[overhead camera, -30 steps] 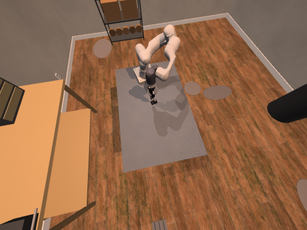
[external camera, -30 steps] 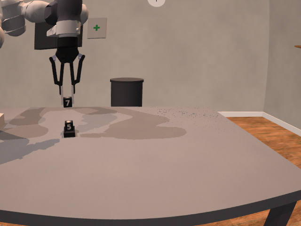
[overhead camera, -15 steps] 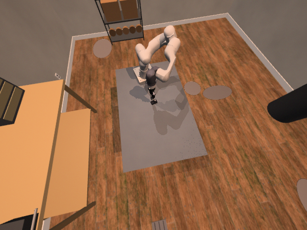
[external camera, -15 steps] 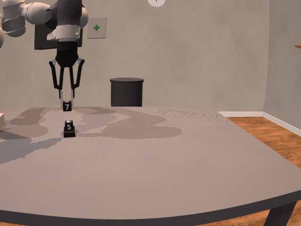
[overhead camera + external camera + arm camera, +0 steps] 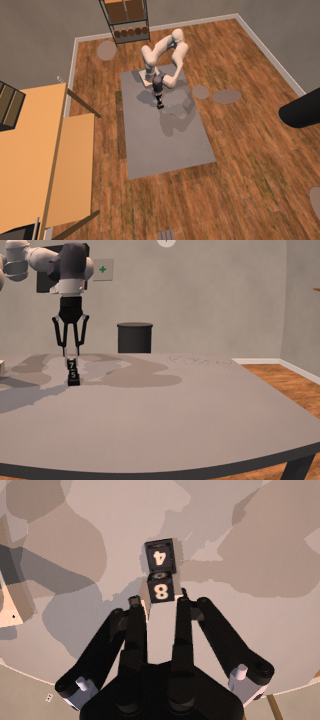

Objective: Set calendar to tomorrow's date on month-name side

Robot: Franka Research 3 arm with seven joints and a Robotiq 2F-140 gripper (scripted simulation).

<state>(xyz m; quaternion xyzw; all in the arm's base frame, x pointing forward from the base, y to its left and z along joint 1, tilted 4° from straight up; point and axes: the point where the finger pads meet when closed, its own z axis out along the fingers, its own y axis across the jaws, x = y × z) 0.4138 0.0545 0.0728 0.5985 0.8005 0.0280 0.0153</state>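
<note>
Right now my hand is 90 mm above the tray and 10 mm to the right of it.
</note>
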